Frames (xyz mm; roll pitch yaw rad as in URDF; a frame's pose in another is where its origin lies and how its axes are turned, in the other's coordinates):
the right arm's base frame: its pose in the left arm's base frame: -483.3 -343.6 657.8 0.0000 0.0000 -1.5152
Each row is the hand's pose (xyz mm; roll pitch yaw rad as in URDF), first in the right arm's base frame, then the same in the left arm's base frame.
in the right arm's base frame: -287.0 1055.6 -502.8 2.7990 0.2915 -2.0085
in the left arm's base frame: 554.7 1.6 155.0 2.7990 0.2915 2.7595
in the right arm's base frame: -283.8 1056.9 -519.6 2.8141 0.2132 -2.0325
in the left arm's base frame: 556.2 -1.5 138.2 2.8141 0.2132 2.7355
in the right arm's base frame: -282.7 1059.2 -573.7 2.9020 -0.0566 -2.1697
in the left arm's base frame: 558.6 -2.5 84.1 2.9020 -0.0566 2.5983
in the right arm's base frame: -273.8 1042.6 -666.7 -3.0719 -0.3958 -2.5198
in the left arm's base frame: 542.5 -12.3 -8.9 -3.0719 -0.3958 2.2482
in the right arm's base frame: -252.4 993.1 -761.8 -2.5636 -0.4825 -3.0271
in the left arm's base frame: 494.2 -36.4 -104.0 -2.5636 -0.4825 1.7409
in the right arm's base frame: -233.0 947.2 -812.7 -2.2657 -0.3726 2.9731
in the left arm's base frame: 449.5 -58.3 -154.9 -2.2657 -0.3726 1.4579
